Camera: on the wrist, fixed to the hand. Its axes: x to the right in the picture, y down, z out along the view.
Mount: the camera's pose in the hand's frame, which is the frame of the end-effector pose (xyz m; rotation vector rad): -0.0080 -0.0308 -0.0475 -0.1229 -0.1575 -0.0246
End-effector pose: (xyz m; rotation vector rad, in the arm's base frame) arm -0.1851 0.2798 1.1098 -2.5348 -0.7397 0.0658
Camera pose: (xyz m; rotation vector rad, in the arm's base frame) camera -0.1986 0.2769 1.1653 -2.6594 -0.8598 0.2202
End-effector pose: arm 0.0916 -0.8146 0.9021 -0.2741 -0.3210 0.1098
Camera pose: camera 0.1015 -0.8571 0.8651 -0.3841 -0.4884 0.0877
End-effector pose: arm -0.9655 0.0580 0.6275 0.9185 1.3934 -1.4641
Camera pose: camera -0.9948 0.1052 0.6409 0.6961 1.3656 -1.4203
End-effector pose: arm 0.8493 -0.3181 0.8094 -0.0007 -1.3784 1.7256
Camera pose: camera 0.8972 -0.2870 0.8114 0.0851 -1.5917 1.6466
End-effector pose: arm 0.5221 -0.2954 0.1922 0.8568 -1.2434 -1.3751
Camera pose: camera 0.5619 -0.3008 0.1515 0.6914 -1.2561 -1.5462
